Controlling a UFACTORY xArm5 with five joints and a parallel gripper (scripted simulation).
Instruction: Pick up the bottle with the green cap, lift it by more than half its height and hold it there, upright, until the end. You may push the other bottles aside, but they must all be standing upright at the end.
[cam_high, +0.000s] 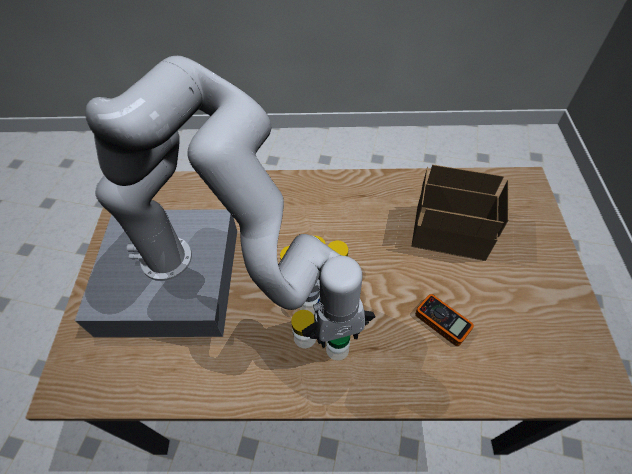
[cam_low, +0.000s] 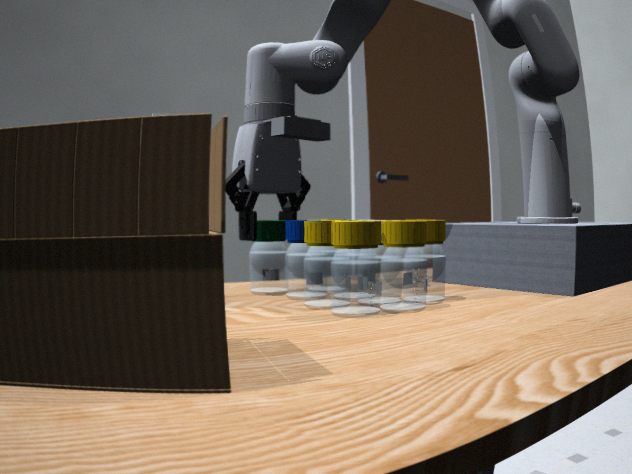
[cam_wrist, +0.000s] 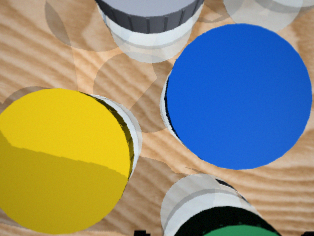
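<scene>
My gripper is now 40 mm above the green-capped bottle. From my hand the other things lie so: blue-capped bottle (70 mm to the left, 40 mm below, 20 mm behind); orange multimeter (260 mm ahead, 80 mm to the left, 80 mm below).
</scene>
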